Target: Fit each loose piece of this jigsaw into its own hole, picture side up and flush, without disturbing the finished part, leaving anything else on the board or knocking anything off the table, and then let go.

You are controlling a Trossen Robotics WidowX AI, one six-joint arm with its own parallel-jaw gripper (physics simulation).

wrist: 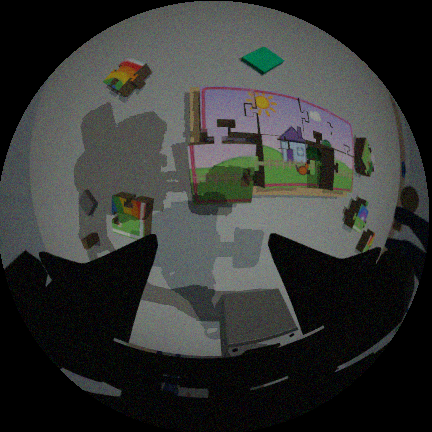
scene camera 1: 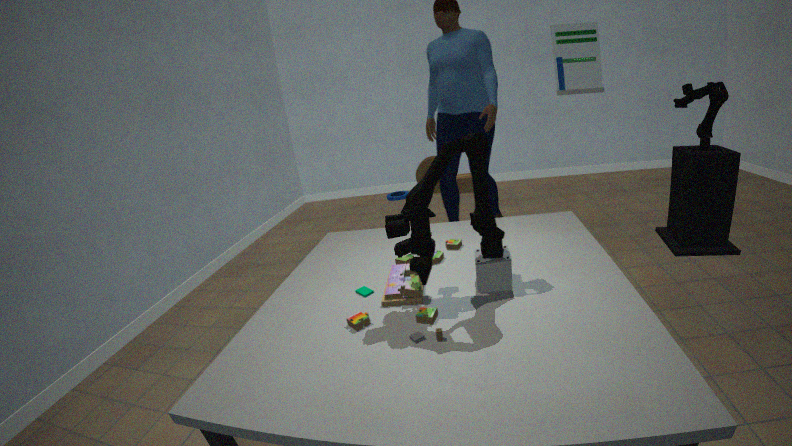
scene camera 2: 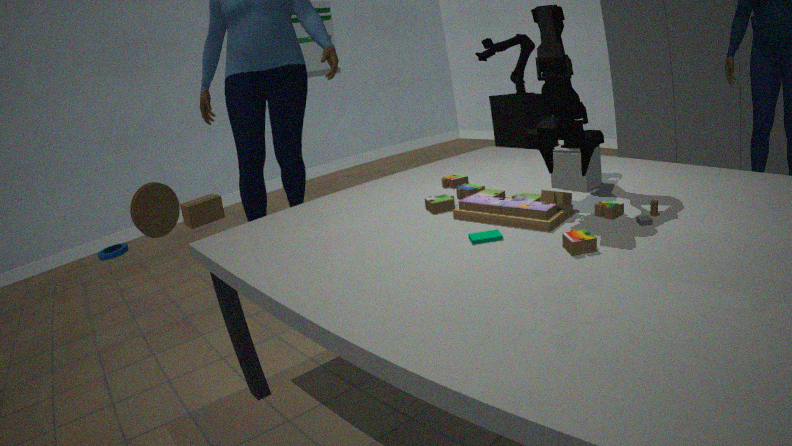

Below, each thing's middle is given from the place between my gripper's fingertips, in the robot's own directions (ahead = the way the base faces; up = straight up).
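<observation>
I see the jigsaw board [scene camera 2: 563, 211], and my hand is 70 mm above it. My hand is also 80 mm to the left of the jigsaw board and 110 mm short of it.
</observation>
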